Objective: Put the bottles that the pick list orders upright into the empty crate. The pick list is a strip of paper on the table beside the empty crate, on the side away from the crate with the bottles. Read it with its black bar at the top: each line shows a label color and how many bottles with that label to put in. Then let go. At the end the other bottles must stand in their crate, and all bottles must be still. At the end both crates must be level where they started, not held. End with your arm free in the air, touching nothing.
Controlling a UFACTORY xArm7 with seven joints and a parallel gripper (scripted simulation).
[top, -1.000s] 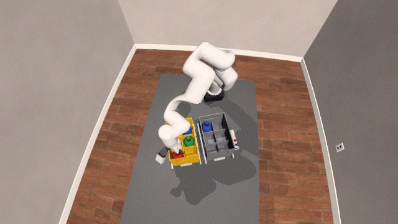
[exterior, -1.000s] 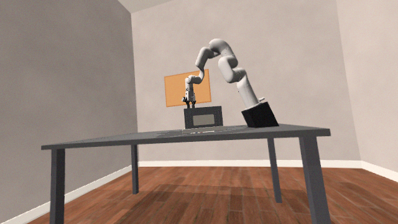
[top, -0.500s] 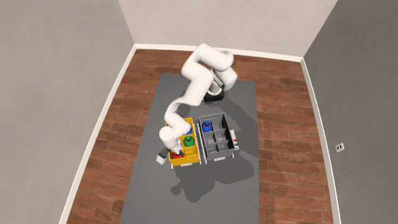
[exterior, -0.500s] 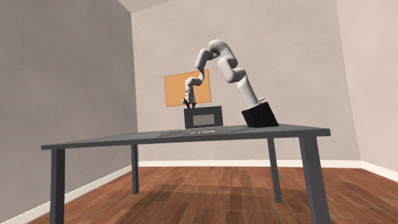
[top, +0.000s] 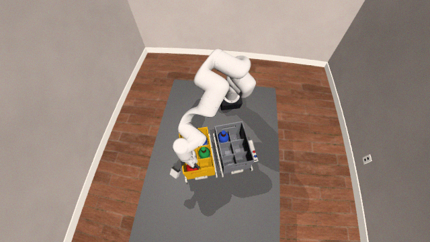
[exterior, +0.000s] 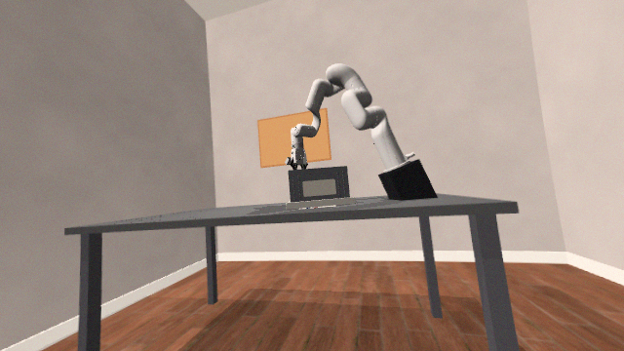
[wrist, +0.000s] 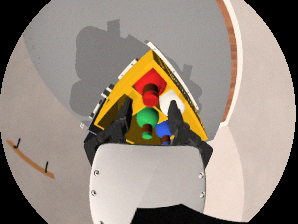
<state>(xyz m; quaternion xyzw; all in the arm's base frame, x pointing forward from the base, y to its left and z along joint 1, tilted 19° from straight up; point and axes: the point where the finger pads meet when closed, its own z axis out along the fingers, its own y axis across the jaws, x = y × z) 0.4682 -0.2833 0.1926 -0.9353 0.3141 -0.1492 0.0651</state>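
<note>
Right now the red-label bottle is 10 cm below my hand. Also, from my hand: yellow crate: 9 cm behind, 3 cm to the left, 11 cm below; then white bottle: 9 cm behind, 2 cm to the right, 10 cm below; then green bottle: 10 cm behind, 8 cm to the left, 10 cm below.
</note>
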